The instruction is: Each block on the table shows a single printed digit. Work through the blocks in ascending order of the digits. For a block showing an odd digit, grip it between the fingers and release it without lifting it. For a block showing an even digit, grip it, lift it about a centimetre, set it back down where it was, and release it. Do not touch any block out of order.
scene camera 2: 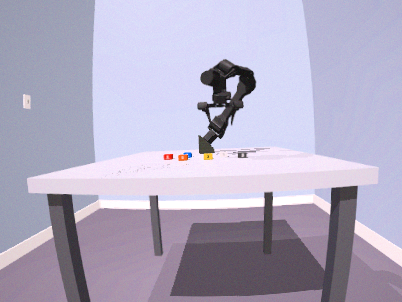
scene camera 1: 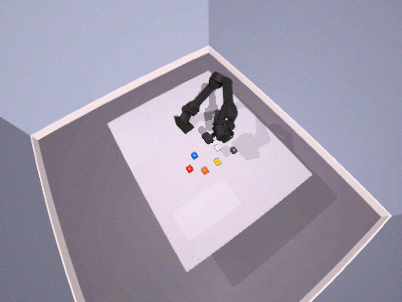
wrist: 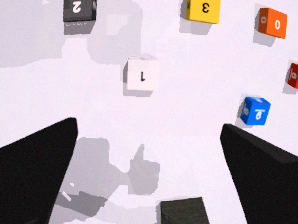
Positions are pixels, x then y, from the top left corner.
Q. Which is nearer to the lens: the white block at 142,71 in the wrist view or the orange block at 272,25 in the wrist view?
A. The white block.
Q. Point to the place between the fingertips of the gripper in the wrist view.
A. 151,129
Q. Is the gripper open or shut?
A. Open.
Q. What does the gripper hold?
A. Nothing.
